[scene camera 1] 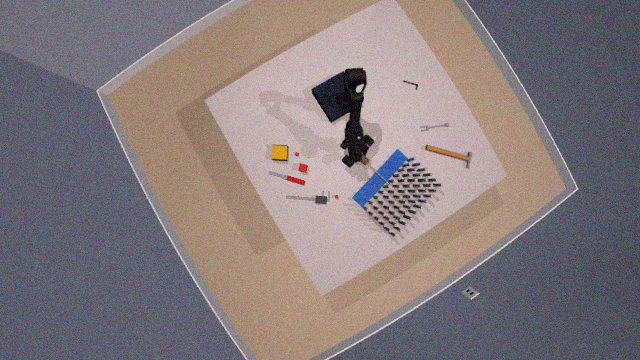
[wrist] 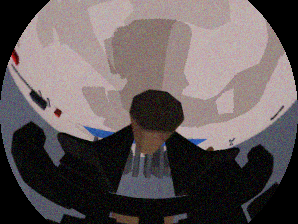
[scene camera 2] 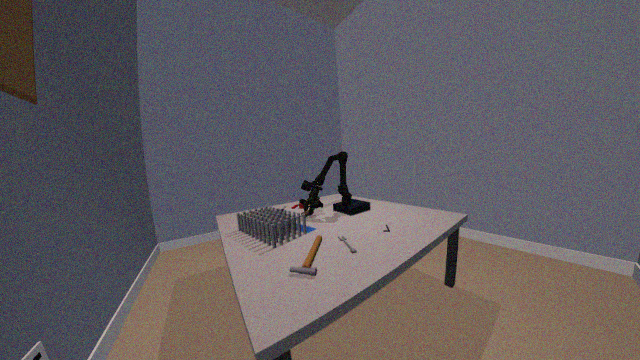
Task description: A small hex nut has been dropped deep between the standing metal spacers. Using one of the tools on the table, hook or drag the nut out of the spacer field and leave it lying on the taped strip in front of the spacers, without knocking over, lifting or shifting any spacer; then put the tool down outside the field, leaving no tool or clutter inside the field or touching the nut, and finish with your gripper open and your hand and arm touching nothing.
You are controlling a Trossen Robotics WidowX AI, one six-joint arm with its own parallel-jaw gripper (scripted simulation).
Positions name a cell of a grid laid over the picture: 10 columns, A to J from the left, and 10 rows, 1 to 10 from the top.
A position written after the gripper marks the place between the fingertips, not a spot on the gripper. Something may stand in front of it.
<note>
In view: the gripper (wrist: F6) and a blue taped strip (scene camera 1: F6).
</note>
